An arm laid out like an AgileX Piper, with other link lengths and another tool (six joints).
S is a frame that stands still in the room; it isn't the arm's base.
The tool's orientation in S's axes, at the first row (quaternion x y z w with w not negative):
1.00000, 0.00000, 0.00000, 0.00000
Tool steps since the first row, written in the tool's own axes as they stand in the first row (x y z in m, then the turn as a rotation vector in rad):
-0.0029, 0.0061, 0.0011, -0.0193, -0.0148, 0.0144
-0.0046, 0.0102, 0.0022, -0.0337, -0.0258, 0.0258
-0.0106, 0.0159, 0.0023, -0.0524, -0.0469, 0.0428
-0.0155, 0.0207, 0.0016, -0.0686, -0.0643, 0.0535
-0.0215, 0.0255, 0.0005, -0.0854, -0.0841, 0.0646
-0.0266, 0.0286, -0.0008, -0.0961, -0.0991, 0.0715
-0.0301, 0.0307, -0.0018, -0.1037, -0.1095, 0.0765
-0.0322, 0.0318, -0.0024, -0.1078, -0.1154, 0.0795
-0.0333, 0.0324, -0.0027, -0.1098, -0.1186, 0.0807
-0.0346, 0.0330, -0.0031, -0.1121, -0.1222, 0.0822
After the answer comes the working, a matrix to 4 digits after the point.
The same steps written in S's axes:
-0.0029, -0.0061, -0.0011, -0.0193, 0.0148, -0.0144
-0.0046, -0.0102, -0.0022, -0.0337, 0.0258, -0.0258
-0.0106, -0.0159, -0.0023, -0.0524, 0.0469, -0.0428
-0.0155, -0.0207, -0.0016, -0.0686, 0.0643, -0.0535
-0.0215, -0.0255, -0.0005, -0.0854, 0.0841, -0.0646
-0.0266, -0.0286, 0.0008, -0.0961, 0.0991, -0.0715
-0.0301, -0.0307, 0.0018, -0.1037, 0.1095, -0.0765
-0.0322, -0.0318, 0.0024, -0.1078, 0.1154, -0.0795
-0.0333, -0.0324, 0.0027, -0.1098, 0.1186, -0.0807
-0.0346, -0.0330, 0.0031, -0.1121, 0.1222, -0.0822

The tool's axes in the first row as the columns of a matrix, in S's axes (rounded; the answer above uses it unrounded):
1.0000, 0.0000, 0.0000
0.0000, -1.0000, 0.0000
0.0000, 0.0000, -1.0000

